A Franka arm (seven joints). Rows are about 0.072 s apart.
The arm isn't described. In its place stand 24 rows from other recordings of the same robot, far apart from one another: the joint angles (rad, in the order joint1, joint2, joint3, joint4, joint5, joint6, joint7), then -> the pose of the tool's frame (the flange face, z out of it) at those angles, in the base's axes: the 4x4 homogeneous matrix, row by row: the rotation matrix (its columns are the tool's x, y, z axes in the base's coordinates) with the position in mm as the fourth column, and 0 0 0 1 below.
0.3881, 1.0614, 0.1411, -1.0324, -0.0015, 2.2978, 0.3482 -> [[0.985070, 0.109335, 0.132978, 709.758], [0.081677, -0.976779, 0.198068, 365.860], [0.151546, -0.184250, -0.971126, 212.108], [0, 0, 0, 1]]
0.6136, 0.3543, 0.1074, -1.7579, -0.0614, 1.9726, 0.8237 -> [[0.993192, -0.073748, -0.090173, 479.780], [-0.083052, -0.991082, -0.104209, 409.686], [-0.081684, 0.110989, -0.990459, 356.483], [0, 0, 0, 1]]
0.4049, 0.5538, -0.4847, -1.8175, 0.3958, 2.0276, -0.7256 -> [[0.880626, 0.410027, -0.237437, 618.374], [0.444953, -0.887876, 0.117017, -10.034], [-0.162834, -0.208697, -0.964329, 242.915], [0, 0, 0, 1]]
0.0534, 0.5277, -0.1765, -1.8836, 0.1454, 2.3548, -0.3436 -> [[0.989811, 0.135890, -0.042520, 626.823], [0.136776, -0.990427, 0.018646, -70.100], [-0.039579, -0.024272, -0.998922, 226.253], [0, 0, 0, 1]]
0.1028, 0.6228, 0.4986, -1.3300, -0.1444, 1.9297, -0.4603 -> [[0.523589, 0.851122, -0.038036, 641.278], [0.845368, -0.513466, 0.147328, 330.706], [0.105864, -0.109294, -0.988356, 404.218], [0, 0, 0, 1]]
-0.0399, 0.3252, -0.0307, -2.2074, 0.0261, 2.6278, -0.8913 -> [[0.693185, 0.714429, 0.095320, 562.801], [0.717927, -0.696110, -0.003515, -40.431], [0.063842, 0.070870, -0.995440, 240.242], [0, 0, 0, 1]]
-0.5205, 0.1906, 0.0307, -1.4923, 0.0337, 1.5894, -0.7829 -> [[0.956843, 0.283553, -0.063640, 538.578], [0.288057, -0.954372, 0.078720, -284.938], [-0.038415, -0.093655, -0.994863, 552.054], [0, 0, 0, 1]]
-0.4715, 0.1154, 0.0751, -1.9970, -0.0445, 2.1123, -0.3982 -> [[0.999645, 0.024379, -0.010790, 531.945], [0.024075, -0.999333, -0.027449, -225.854], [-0.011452, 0.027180, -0.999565, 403.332], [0, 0, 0, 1]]
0.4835, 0.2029, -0.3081, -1.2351, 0.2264, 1.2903, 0.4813 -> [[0.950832, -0.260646, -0.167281, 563.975], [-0.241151, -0.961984, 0.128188, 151.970], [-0.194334, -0.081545, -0.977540, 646.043], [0, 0, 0, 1]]
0.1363, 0.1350, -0.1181, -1.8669, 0.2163, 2.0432, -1.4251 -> [[0.214520, 0.975565, 0.047479, 600.020], [0.959499, -0.219577, 0.176490, 25.240], [0.182603, 0.007695, -0.983157, 447.759], [0, 0, 0, 1]]
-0.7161, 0.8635, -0.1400, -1.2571, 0.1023, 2.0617, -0.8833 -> [[0.998647, 0.021794, -0.047210, 512.637], [0.023052, -0.999389, 0.026276, -542.654], [-0.046608, -0.027329, -0.998539, 237.150], [0, 0, 0, 1]]
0.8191, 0.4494, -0.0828, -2.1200, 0.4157, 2.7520, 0.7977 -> [[0.913878, -0.399161, 0.074143, 449.499], [-0.405154, -0.884959, 0.229561, 385.930], [-0.026018, -0.239830, -0.970466, 213.962], [0, 0, 0, 1]]
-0.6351, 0.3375, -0.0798, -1.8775, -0.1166, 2.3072, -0.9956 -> [[0.935606, 0.353045, -0.000425, 481.231], [0.349108, -0.925350, -0.147818, -416.778], [-0.052580, 0.138151, -0.989014, 341.563], [0, 0, 0, 1]]
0.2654, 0.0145, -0.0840, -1.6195, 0.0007, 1.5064, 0.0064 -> [[0.976755, 0.174124, -0.125024, 540.091], [0.172543, -0.984723, -0.023449, 99.462], [-0.127197, 0.001332, -0.991877, 588.551], [0, 0, 0, 1]]
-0.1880, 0.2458, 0.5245, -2.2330, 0.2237, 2.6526, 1.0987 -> [[0.571333, -0.810070, 0.131775, 535.566], [-0.805688, -0.523005, 0.278089, 178.013], [-0.156353, -0.265051, -0.951473, 294.465], [0, 0, 0, 1]]
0.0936, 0.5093, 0.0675, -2.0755, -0.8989, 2.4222, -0.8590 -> [[-0.147888, 0.981250, 0.123604, 563.196], [0.859921, 0.189312, -0.474021, 88.674], [-0.488533, 0.036188, -0.871795, 167.828], [0, 0, 0, 1]]
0.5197, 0.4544, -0.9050, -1.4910, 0.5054, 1.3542, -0.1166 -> [[0.895303, -0.316436, -0.313530, 604.960], [-0.227256, -0.929813, 0.289488, -91.603], [-0.383128, -0.187928, -0.904376, 461.789], [0, 0, 0, 1]]
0.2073, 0.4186, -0.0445, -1.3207, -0.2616, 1.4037, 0.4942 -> [[0.923651, -0.268075, -0.273868, 640.490], [-0.350590, -0.879675, -0.321337, 78.908], [-0.154773, 0.392819, -0.906498, 479.906], [0, 0, 0, 1]]
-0.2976, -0.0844, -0.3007, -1.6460, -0.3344, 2.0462, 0.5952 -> [[0.370805, -0.899803, 0.229910, 454.401], [-0.758629, -0.436268, -0.483892, -341.559], [0.535710, 0.005013, -0.844387, 687.513], [0, 0, 0, 1]]
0.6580, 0.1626, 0.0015, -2.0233, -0.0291, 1.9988, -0.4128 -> [[0.453392, 0.881668, -0.130757, 443.952], [0.872957, -0.468869, -0.134565, 341.938], [-0.179950, -0.053135, -0.982240, 355.790], [0, 0, 0, 1]]
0.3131, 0.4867, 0.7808, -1.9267, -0.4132, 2.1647, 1.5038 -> [[0.978856, -0.201603, -0.034596, 314.558], [-0.203547, -0.976751, -0.067275, 521.390], [-0.020229, 0.072894, -0.997134, 292.636], [0, 0, 0, 1]]
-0.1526, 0.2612, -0.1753, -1.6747, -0.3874, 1.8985, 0.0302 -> [[0.972394, -0.190519, -0.134729, 595.227], [-0.228065, -0.898089, -0.376062, -221.901], [-0.049351, 0.396408, -0.916747, 455.319], [0, 0, 0, 1]]
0.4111, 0.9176, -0.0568, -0.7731, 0.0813, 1.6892, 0.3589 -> [[0.999880, 0.007790, -0.013407, 721.587], [0.008229, -0.999421, 0.033006, 296.426], [-0.013143, -0.033112, -0.999365, 388.882], [0, 0, 0, 1]]
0.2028, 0.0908, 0.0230, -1.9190, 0.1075, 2.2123, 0.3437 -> [[0.971133, -0.158504, 0.178263, 585.283], [-0.183107, -0.974296, 0.131219, 137.750], [0.152882, -0.160072, -0.975194, 464.759], [0, 0, 0, 1]]
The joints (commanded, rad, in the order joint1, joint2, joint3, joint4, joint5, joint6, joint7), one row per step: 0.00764, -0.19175, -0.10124, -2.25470, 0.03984, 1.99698, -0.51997; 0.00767, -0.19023, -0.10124, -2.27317, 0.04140, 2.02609, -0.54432; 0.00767, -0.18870, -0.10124, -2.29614, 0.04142, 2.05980, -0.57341; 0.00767, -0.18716, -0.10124, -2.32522, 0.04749, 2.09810, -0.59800; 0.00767, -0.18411, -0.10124, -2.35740, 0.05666, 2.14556, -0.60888; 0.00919, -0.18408, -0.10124, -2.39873, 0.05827, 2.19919, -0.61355; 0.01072, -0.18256, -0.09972, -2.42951, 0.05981, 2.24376, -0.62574; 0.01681, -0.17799, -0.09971, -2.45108, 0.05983, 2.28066, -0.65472; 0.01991, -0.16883, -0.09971, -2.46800, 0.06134, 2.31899, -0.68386; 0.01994, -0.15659, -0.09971, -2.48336, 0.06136, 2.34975, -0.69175; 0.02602, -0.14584, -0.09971, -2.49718, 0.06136, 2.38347, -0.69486; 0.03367, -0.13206, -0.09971, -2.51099, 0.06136, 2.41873, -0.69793
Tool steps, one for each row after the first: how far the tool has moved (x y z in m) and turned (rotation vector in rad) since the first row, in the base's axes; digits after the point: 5 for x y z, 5 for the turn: -0.00072, 0.00016, -0.00681, 0.00119, -0.01058, 0.02230; -0.00217, 0.00027, -0.01524, 0.00093, -0.02137, 0.04990; -0.00479, 0.00081, -0.02595, 0.00526, -0.03088, 0.06957; -0.00747, 0.00136, -0.03785, 0.01000, -0.04431, 0.07297; -0.01256, 0.00245, -0.05170, 0.00808, -0.05657, 0.07558; -0.01613, 0.00407, -0.06209, 0.00608, -0.06930, 0.08760; -0.01800, 0.00688, -0.07037, 0.00374, -0.08140, 0.12077; -0.01858, 0.00817, -0.07848, 0.00130, -0.09500, 0.14998; -0.01977, 0.00810, -0.08790, -0.00156, -0.09817, 0.15637; -0.02024, 0.01070, -0.09561, -0.00518, -0.10698, 0.16393; -0.02073, 0.01398, -0.10446, -0.00886, -0.11430, 0.17301
